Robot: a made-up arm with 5 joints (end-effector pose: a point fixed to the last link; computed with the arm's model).
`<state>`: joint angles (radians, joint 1 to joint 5).
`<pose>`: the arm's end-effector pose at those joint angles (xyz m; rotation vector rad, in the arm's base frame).
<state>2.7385 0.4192 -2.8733 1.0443 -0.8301</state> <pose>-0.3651 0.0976 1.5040 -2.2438 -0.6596 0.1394</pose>
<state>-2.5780 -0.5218 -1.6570 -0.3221 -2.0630</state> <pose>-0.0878 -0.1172 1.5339 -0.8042 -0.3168 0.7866</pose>
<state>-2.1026 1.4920 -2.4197 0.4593 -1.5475</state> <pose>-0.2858 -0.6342 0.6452 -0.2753 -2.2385 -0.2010</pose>
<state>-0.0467 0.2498 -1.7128 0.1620 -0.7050</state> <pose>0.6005 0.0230 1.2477 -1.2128 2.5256 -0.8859</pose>
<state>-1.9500 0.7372 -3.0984 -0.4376 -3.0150</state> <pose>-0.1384 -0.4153 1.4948 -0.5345 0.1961 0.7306</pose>
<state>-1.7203 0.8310 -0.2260 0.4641 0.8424</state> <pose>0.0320 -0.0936 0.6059 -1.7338 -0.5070 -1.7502</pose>
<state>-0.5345 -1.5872 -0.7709 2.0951 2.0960</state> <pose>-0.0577 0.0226 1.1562 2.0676 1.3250 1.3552</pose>
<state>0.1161 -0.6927 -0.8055 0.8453 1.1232</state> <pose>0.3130 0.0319 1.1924 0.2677 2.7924 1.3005</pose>
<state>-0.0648 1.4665 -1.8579 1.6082 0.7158</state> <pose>0.4990 -0.0166 0.4781 -0.5597 -1.2093 -0.4761</pose>
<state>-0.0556 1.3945 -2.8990 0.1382 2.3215</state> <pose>0.7925 -0.0690 0.9800 0.7448 1.0997 1.9604</pose>
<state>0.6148 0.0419 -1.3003 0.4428 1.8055</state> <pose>0.4566 0.2785 1.1552 -0.3191 -2.4403 -1.9512</pose>
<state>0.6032 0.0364 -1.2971 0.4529 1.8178</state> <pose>0.4583 0.2721 1.1552 0.3546 2.4330 1.9518</pose>
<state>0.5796 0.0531 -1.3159 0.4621 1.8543</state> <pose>0.4687 0.2636 1.1534 0.4324 2.3965 1.9613</pose>
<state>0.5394 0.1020 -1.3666 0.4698 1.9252</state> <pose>0.4915 0.2517 1.1483 0.5663 2.3160 1.9821</pose>
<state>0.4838 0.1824 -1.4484 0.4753 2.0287</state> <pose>0.5256 0.2346 1.1386 0.7449 2.1852 2.0079</pose>
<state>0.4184 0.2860 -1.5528 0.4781 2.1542</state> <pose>0.5662 0.2118 1.1232 0.9405 2.0104 2.0296</pose>
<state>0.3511 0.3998 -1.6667 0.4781 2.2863</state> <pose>0.6073 0.1845 1.1027 1.1227 1.8111 2.0409</pose>
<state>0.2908 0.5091 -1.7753 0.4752 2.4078</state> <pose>0.6428 0.1567 1.0796 1.2683 1.6173 2.0422</pose>
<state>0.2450 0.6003 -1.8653 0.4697 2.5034</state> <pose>0.6692 0.1337 1.0582 1.3666 1.4592 2.0387</pose>
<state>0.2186 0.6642 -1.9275 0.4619 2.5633</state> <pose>0.6858 0.1201 1.0421 1.4179 1.3585 2.0372</pose>
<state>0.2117 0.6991 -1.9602 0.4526 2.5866</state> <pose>0.6939 0.1173 1.0331 1.4304 1.3197 2.0412</pose>
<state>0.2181 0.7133 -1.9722 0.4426 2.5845</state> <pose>0.6964 0.1223 1.0296 1.4179 1.3240 2.0499</pose>
